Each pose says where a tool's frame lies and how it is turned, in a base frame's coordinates. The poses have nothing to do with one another.
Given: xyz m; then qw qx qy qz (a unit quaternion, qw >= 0).
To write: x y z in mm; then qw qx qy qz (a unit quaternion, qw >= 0). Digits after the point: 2 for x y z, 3 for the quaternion.
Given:
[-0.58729, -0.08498, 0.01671, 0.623, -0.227, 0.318, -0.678]
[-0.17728, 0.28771, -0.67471, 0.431, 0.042, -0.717, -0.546]
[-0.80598, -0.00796, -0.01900, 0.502, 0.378, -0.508, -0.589]
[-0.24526, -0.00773, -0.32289, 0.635, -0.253, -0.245, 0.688]
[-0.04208, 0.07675, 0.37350, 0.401, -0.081, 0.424, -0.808]
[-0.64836, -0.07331, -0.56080, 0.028, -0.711, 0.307, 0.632]
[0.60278, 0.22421, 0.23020, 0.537, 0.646, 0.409, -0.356]
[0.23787, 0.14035, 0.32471, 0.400, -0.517, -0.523, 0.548]
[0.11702, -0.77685, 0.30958, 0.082, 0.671, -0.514, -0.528]
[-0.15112, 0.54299, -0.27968, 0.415, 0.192, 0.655, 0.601]
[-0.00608, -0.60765, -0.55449, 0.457, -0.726, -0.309, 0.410]
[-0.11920, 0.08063, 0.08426, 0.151, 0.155, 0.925, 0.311]
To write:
[-587.29, -84.98, 16.71, 0.623, -0.227, 0.318, -0.678]
[-177.28, 287.71, -674.71, 0.431, 0.042, -0.717, -0.546]
[-805.98, -7.96, -19.00, 0.502, 0.378, -0.508, -0.589]
[-245.26, -7.73, -322.89, 0.635, -0.253, -0.245, 0.688]
[-42.08, 76.75, 373.50, 0.401, -0.081, 0.424, -0.808]
[-648.36, -73.31, -560.80, 0.028, -0.711, 0.307, 0.632]
[602.78, 224.21, 230.20, 0.537, 0.646, 0.409, -0.356]
[237.87, 140.35, 324.71, 0.400, -0.517, -0.523, 0.548]
[117.02, -776.85, 309.58, 0.082, 0.671, -0.514, -0.528]
[-151.12, 542.99, -279.68, 0.415, 0.192, 0.655, 0.601]
[-6.08, -607.65, -554.49, 0.457, -0.726, -0.309, 0.410]
[-119.20, 80.63, 84.26, 0.151, 0.155, 0.925, 0.311]

